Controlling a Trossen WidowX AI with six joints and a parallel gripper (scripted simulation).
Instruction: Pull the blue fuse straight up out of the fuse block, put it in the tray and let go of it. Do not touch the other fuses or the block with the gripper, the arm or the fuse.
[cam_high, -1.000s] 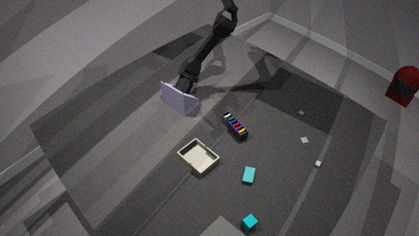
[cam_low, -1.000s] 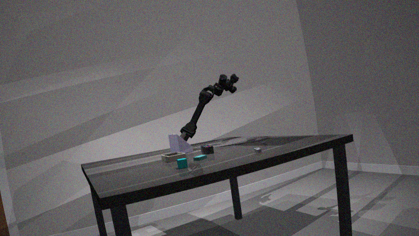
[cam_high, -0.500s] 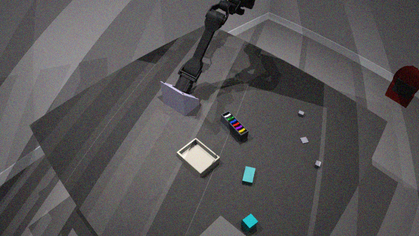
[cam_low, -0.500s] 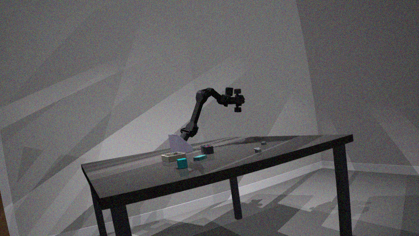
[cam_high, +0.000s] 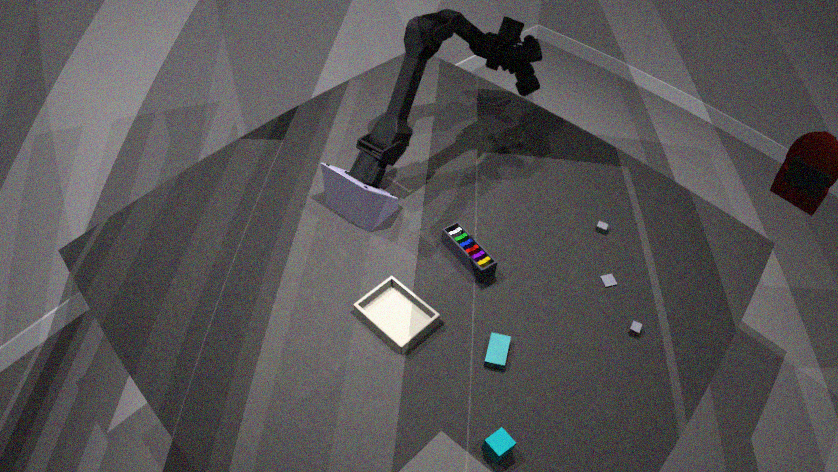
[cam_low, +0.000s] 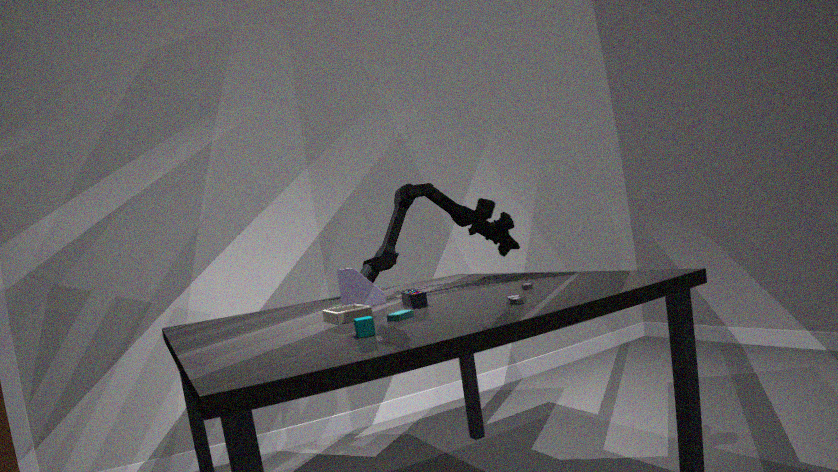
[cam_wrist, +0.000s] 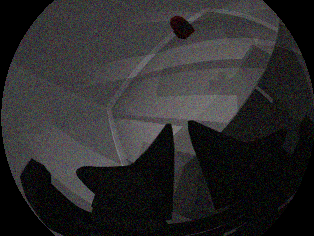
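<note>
Now: the blue fuse 230 mm ahead of my gripper tip, 630 mm to the right of it and 80 mm below it. Also, from my gripper tip: tray 220 mm ahead, 840 mm to the right, 100 mm below; then flat teal block 420 mm ahead, 780 mm to the right, 90 mm below; then teal cube 530 mm ahead, 930 mm to the right, 80 mm below.
</note>
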